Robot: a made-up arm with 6 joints. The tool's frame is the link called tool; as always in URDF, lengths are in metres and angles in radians. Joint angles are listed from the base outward.
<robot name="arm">
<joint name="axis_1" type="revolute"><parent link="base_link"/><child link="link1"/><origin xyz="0 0 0.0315"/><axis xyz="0 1 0"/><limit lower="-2.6" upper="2.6"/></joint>
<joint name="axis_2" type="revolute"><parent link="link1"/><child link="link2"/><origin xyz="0.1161 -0.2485 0.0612"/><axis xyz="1 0 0"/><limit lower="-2.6" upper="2.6"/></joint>
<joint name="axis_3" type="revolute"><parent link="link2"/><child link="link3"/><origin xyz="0.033 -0.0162 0.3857"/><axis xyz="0 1 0"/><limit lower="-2.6" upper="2.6"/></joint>
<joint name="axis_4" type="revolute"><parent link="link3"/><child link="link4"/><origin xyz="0.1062 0.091 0.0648"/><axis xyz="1 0 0"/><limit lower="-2.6" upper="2.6"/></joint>
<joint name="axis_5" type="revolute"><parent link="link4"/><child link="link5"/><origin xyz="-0.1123 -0.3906 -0.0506"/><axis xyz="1 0 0"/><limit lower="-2.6" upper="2.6"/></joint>
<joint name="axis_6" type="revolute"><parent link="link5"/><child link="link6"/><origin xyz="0.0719 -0.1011 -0.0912"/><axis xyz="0 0 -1"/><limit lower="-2.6" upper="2.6"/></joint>
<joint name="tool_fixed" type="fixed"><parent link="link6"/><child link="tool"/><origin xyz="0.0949 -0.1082 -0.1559"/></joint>
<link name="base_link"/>
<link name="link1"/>
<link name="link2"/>
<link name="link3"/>
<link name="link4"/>
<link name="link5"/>
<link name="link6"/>
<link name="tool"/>
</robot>
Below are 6 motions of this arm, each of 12 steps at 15 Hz.
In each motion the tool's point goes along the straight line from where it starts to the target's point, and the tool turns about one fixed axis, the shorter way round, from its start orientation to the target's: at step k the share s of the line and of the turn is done. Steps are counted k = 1, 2, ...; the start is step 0. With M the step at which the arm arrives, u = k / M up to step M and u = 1 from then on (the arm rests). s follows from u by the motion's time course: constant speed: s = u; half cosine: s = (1 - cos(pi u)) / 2; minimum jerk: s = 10 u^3 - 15 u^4 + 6 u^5.
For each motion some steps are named. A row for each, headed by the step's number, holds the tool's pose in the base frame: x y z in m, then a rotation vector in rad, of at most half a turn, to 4 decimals.
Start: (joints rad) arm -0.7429 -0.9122 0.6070 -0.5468 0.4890 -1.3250
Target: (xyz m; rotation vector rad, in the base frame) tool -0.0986 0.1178 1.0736 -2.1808 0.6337 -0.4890
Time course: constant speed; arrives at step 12
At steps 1, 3, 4, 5, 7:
1: -0.1080 -0.2182 0.6294 -0.8141 0.4171 0.6053
3: -0.1063 -0.1571 0.7102 -1.0814 0.4706 0.4398
4: -0.1055 -0.1266 0.7506 -1.2124 0.4952 0.3518
5: -0.1046 -0.0960 0.7909 -1.3416 0.5184 0.2602
7: -0.1029 -0.0349 0.8717 -1.5938 0.5602 0.0661

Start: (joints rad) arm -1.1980 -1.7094 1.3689 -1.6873 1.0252 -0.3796
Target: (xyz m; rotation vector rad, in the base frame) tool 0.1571 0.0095 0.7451 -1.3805 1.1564 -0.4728
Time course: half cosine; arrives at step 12
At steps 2, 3, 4, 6, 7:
2: -0.0081 0.0449 0.6342 -0.8404 0.8427 -1.1971
3: 0.0060 0.0418 0.6437 -0.8909 0.8739 -1.1415
4: 0.0243 0.0379 0.6560 -0.9555 0.9133 -1.0672
6: 0.0686 0.0284 0.6857 -1.1059 1.0029 -0.8800
7: 0.0915 0.0235 0.7011 -1.1804 1.0459 -0.7787

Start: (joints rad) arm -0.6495 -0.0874 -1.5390 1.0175 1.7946 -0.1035
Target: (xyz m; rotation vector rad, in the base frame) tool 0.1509 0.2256 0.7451 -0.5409 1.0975 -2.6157
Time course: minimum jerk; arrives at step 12
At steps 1, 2, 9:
1: -0.1369 -0.0189 0.6756 1.3177 -0.4556 2.6637
2: -0.1281 -0.0114 0.6777 1.3017 -0.4797 2.6808
9: 0.1210 0.2002 0.7379 -0.6301 1.0472 -2.6603

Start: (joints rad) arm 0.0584 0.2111 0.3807 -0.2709 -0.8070 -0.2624
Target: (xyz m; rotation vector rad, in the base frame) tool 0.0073 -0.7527 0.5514 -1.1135 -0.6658 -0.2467
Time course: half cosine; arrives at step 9
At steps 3, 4, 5, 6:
3: 0.3048 -0.9016 0.4363 -0.9073 0.1973 0.3247
4: 0.2401 -0.8692 0.4613 -0.9665 0.0110 0.2043
5: 0.1712 -0.8348 0.4880 -1.0209 -0.1883 0.0737
6: 0.1065 -0.8023 0.5130 -1.0638 -0.3764 -0.0512

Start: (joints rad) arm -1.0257 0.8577 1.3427 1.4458 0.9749 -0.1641
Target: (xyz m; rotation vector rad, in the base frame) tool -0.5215 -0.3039 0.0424 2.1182 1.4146 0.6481
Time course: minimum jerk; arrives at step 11
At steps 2, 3, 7, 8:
2: -0.4285 -0.1210 0.1947 2.6141 0.9797 0.0729
3: -0.4367 -0.1371 0.1813 2.5778 1.0238 0.1266
7: -0.4965 -0.2547 0.0833 2.2682 1.3123 0.5018
8: -0.5089 -0.2792 0.0630 2.1950 1.3646 0.5755

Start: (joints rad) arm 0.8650 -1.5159 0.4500 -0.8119 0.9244 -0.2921
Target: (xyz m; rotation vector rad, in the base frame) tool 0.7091 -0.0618 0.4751 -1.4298 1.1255 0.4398
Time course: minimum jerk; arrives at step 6
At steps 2, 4, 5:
2: 0.5986 0.0481 0.1559 -1.3439 1.2293 0.4684
4: 0.6797 -0.0326 0.3903 -1.4074 1.1533 0.4475
5: 0.7041 -0.0569 0.4608 -1.4260 1.1302 0.4411

